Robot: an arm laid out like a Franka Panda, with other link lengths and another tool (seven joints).
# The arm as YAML. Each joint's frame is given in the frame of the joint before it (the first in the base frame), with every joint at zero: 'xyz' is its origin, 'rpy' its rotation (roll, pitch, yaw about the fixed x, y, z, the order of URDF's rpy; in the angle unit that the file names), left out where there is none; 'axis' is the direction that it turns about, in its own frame. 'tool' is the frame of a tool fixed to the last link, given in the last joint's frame.
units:
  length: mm
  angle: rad
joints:
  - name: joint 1
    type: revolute
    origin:
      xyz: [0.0, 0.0, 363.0]
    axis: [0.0, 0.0, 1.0]
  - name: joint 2
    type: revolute
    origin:
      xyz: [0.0, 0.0, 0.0]
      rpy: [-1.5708, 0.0, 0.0]
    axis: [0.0, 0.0, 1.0]
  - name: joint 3
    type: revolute
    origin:
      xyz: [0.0, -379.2, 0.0]
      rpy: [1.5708, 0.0, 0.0]
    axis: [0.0, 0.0, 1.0]
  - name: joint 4
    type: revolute
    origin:
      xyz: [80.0, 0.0, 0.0]
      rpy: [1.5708, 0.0, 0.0]
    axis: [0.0, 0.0, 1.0]
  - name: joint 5
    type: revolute
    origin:
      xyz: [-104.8, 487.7, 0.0]
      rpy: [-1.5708, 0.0, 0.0]
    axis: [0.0, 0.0, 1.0]
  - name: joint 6
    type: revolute
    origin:
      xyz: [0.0, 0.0, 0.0]
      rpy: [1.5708, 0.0, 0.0]
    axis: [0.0, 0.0, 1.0]
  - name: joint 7
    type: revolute
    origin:
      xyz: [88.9, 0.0, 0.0]
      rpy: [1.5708, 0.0, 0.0]
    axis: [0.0, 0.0, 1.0]
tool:
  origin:
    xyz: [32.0, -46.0, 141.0]
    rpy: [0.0, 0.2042, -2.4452]
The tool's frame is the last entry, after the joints.
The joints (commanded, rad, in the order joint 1, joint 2, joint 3, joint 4, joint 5, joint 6, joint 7), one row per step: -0.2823, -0.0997, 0.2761, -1.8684, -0.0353, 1.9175, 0.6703; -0.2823, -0.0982, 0.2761, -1.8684, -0.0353, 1.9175, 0.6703; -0.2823, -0.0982, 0.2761, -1.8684, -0.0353, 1.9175, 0.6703; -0.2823, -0.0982, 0.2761, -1.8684, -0.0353, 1.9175, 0.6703; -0.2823, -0.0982, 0.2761, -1.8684, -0.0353, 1.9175, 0.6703; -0.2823, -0.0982, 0.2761, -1.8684, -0.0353, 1.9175, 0.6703; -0.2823, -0.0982, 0.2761, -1.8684, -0.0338, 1.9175, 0.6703; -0.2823, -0.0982, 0.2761, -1.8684, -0.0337, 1.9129, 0.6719; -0.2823, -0.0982, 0.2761, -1.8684, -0.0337, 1.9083, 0.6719; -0.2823, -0.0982, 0.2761, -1.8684, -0.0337, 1.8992, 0.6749; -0.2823, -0.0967, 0.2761, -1.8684, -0.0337, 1.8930, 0.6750; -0.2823, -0.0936, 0.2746, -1.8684, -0.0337, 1.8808, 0.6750; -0.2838, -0.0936, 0.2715, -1.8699, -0.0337, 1.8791, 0.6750; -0.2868, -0.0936, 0.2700, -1.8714, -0.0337, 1.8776, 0.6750; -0.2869, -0.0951, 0.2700, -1.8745, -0.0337, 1.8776, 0.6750; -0.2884, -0.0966, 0.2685, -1.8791, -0.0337, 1.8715, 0.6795; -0.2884, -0.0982, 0.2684, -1.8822, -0.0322, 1.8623, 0.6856; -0.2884, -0.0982, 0.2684, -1.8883, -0.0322, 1.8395, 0.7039
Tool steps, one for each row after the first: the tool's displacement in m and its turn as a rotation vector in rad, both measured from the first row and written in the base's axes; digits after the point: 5 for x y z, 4 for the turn. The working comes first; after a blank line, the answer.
Tool pose at each row, in the base's axes (x y z in m, rotation vector in rad; the steps are taken from these numbers as rounded here): 0.70358, 0.01525, 0.63323, -1.9505, -2.4382, -0.2684; 0.70397, 0.01514, 0.63223, -1.9498, -2.4371, -0.2674; 0.70397, 0.01514, 0.63223, -1.9498, -2.4371, -0.2674; 0.70397, 0.01514, 0.63223, -1.9498, -2.4371, -0.2674; 0.70397, 0.01514, 0.63223, -1.9498, -2.4371, -0.2674; 0.70397, 0.01514, 0.63223, -1.9498, -2.4371, -0.2674; 0.70397, 0.01527, 0.63224, -1.9497, -2.4359, -0.2691; 0.70345, 0.01515, 0.63151, -1.9504, -2.4313, -0.2648; 0.70289, 0.01510, 0.63078, -1.9491, -2.4282, -0.2601; 0.70184, 0.01486, 0.62934, -1.9503, -2.4194, -0.2514; 0.70146, 0.01468, 0.62736, -1.9480, -2.4140, -0.2440; 0.70073, 0.01326, 0.62340, -1.9450, -2.4021, -0.2297; 0.70036, 0.00994, 0.62221, -1.9496, -2.3957, -0.2270; 0.70001, 0.00672, 0.62102, -1.9542, -2.3895, -0.2243; 0.69925, 0.00672, 0.62000, -1.9540, -2.3886, -0.2222; 0.69758, 0.00435, 0.61710, -1.9605, -2.3756, -0.2136; 0.69569, 0.00410, 0.61478, -1.9647, -2.3617, -0.2053; 0.69210, 0.00287, 0.60745, -1.9777, -2.3255, -0.1795

0.00039, -0.00011, -0.00100, 0.0004, 0.0014, 0.0000; 0.00039, -0.00011, -0.00100, 0.0004, 0.0014, 0.0000; 0.00039, -0.00011, -0.00100, 0.0004, 0.0014, 0.0000; 0.00039, -0.00011, -0.00100, 0.0004, 0.0014, 0.0000; 0.00039, -0.00011, -0.00100, 0.0004, 0.0014, 0.0000; 0.00039, 0.00002, -0.00099, 0.0019, 0.0014, -0.0003; -0.00013, -0.00010, -0.00172, 0.0021, 0.0059, -0.0022; -0.00069, -0.00015, -0.00245, 0.0022, 0.0105, -0.0025; -0.00174, -0.00039, -0.00389, 0.0026, 0.0194, -0.0060; -0.00212, -0.00057, -0.00587, 0.0030, 0.0270, -0.0065; -0.00285, -0.00199, -0.00983, 0.0040, 0.0422, -0.0087; -0.00322, -0.00531, -0.01102, 0.0044, 0.0453, -0.0134; -0.00357, -0.00853, -0.01221, 0.0047, 0.0483, -0.0180; -0.00433, -0.00853, -0.01323, 0.0043, 0.0499, -0.0182; -0.00600, -0.01090, -0.01613, 0.0046, 0.0588, -0.0262; -0.00789, -0.01115, -0.01845, 0.0065, 0.0691, -0.0332; -0.01148, -0.01238, -0.02578, 0.0081, 0.0969, -0.0530
